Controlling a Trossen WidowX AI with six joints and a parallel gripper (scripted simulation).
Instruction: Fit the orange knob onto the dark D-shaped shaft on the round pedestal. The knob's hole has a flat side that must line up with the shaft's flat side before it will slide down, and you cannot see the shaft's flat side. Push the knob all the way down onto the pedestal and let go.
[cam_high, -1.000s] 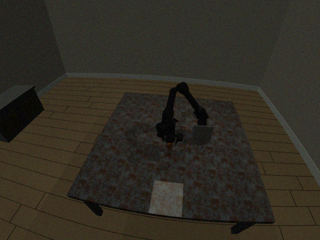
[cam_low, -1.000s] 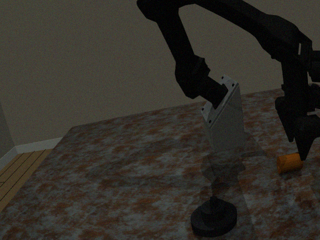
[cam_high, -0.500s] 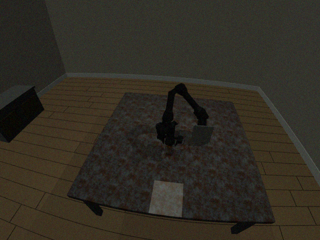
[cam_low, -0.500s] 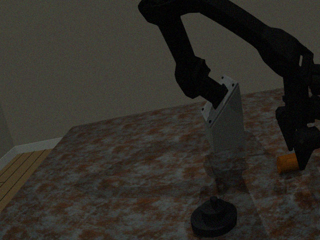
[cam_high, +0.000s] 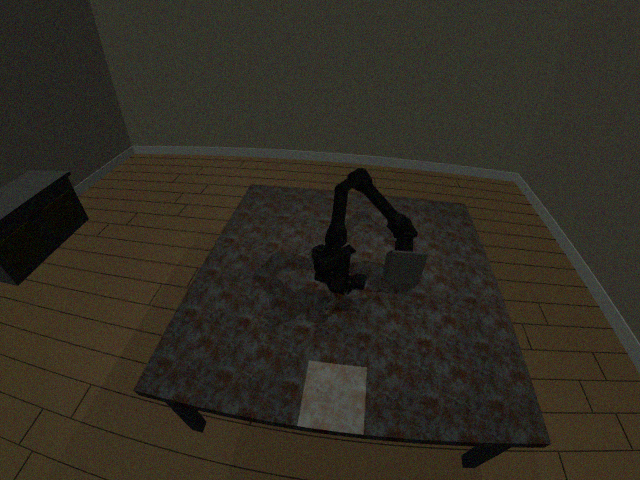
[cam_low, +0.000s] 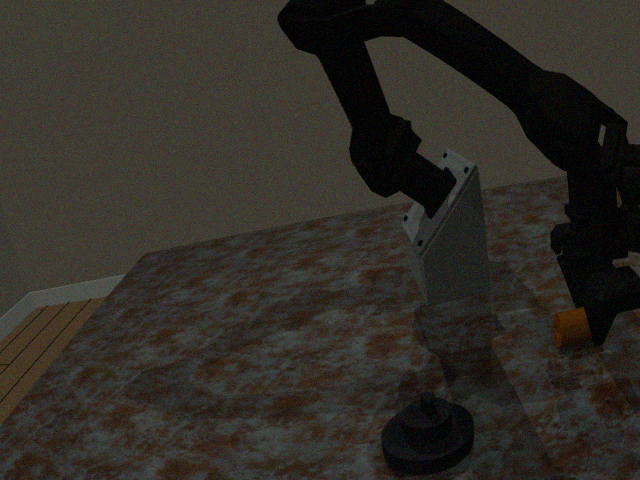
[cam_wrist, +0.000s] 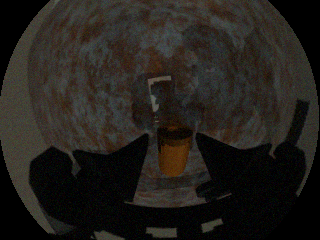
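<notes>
The orange knob lies 2 cm to the right of my gripper tip and 1 cm above it. The rest, counted from my gripper tip: dark round pedestal 21 cm to the right, 11 cm ahead, 2 cm above.
</notes>
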